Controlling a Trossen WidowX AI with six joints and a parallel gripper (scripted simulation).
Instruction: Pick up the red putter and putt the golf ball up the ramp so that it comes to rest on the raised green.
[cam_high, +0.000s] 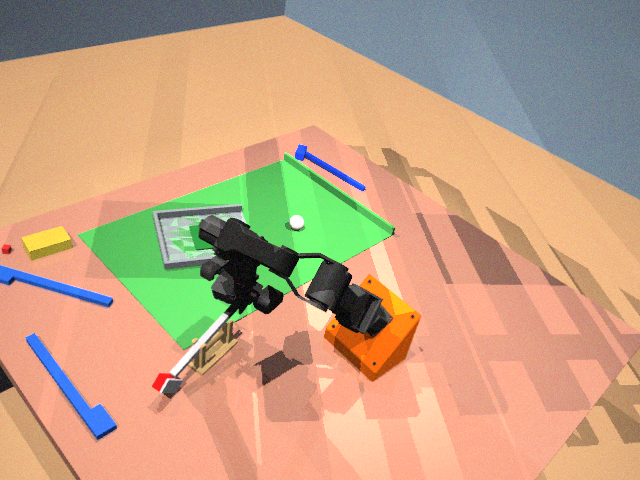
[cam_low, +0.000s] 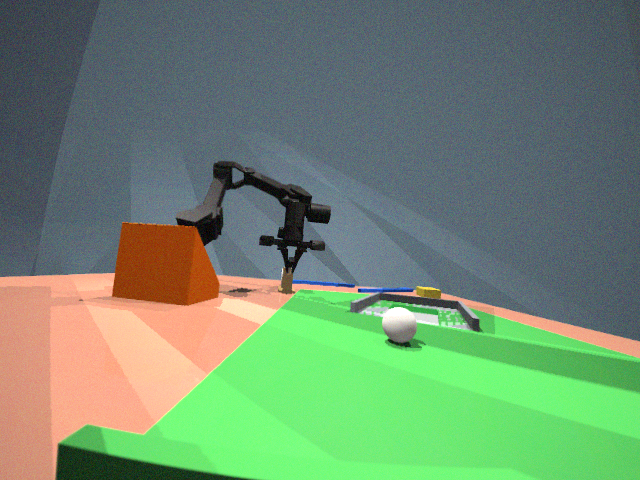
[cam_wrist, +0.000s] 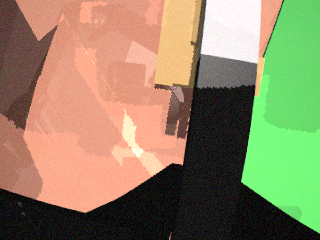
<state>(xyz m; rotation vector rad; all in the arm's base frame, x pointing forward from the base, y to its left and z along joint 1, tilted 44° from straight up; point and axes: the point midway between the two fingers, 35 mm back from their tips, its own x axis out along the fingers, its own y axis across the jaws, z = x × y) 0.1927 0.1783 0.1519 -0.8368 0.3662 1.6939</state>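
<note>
The tan putter stand lies 8 cm to the left of my gripper tip, 3 cm below it and 3 cm behind it. The rest, counted from my gripper tip: green mat 29 cm ahead, 21 cm to the right, 6 cm below; red putter 11 cm to the left, 4 cm behind; white golf ball 35 cm to the right, 24 cm ahead, 4 cm below.
</note>
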